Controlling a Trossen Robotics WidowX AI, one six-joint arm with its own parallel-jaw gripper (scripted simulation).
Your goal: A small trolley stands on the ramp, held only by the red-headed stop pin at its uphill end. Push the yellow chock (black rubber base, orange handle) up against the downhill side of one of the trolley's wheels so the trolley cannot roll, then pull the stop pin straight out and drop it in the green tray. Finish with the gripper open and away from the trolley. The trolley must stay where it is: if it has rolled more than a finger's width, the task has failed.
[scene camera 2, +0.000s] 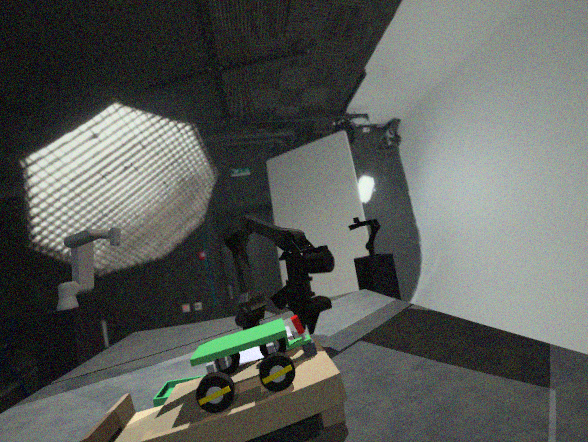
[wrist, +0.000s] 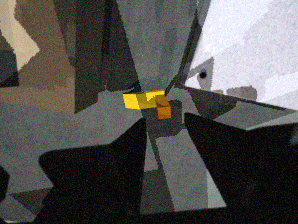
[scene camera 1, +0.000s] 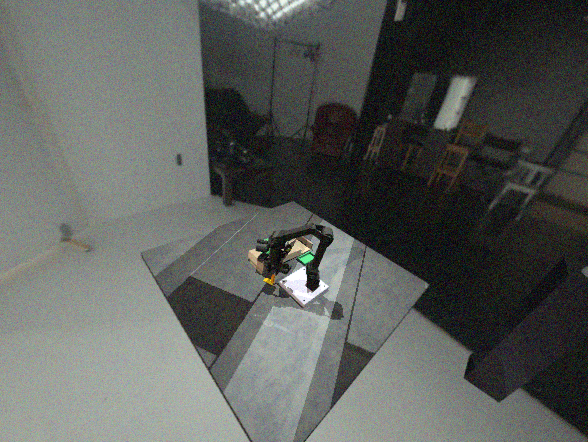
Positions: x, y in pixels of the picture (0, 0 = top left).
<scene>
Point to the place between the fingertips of my gripper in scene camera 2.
307, 332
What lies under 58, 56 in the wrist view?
A tan ramp.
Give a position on a trolley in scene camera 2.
276, 371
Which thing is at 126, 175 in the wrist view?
My gripper.
</scene>
